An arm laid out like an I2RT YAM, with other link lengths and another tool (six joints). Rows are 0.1 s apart.
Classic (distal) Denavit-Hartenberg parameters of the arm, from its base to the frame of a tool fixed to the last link. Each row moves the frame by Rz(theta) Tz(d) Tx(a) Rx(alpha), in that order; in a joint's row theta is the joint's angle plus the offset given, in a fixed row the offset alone. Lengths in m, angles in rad.
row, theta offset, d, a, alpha
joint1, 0, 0.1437, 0.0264, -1.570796
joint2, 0, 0, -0.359, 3.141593
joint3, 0.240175, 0, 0.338, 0
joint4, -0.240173, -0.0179, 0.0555, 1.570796
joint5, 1.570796, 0.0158, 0, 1.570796
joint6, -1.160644, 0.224, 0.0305, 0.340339
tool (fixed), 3.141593, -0.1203, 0, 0
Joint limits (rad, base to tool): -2.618..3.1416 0..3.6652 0..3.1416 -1.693..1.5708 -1.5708..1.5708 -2.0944..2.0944
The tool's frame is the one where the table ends.
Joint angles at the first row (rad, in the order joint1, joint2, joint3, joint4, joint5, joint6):
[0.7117 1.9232 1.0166 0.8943 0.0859 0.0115]
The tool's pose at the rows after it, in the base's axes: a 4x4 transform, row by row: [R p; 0 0 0 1], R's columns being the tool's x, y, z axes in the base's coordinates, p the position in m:
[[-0.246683, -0.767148, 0.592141, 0.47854], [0.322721, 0.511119, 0.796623, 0.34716], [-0.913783, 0.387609, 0.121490, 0.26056], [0, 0, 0, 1]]
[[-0.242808, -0.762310, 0.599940, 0.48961], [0.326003, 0.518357, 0.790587, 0.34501], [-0.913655, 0.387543, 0.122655, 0.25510], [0, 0, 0, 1]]
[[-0.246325, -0.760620, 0.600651, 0.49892], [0.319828, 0.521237, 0.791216, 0.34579], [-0.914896, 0.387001, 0.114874, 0.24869], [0, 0, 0, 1]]
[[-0.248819, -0.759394, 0.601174, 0.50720], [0.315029, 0.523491, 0.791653, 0.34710], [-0.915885, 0.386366, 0.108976, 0.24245], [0, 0, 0, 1]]
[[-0.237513, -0.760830, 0.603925, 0.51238], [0.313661, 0.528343, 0.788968, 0.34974], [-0.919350, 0.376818, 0.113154, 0.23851], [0, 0, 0, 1]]
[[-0.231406, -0.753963, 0.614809, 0.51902], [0.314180, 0.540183, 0.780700, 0.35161], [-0.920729, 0.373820, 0.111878, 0.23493], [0, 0, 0, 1]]
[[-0.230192, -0.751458, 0.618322, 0.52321], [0.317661, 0.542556, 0.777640, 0.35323], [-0.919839, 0.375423, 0.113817, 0.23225], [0, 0, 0, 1]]
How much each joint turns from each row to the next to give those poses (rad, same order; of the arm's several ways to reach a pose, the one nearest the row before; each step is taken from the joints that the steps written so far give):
[-0.0175 0.0352 0.0357 -0.0031 -0.0109 -0.0025]
[-0.0156 0.0270 0.0201 0.0081 -0.0057 0.0002]
[-0.0105 0.0268 0.0215 -0.0019 -0.0101 -0.0031]
[-0.0081 0.0260 0.0206 0.0000 -0.0078 -0.0026]
[-0.0013 0.0229 0.0164 0.0137 0.0039 -0.0087]
[-0.0021 0.0224 0.0228 -0.0007 0.0121 -0.0032]
[-0.0015 0.0149 0.0144 0.0017 0.0029 0.0023]

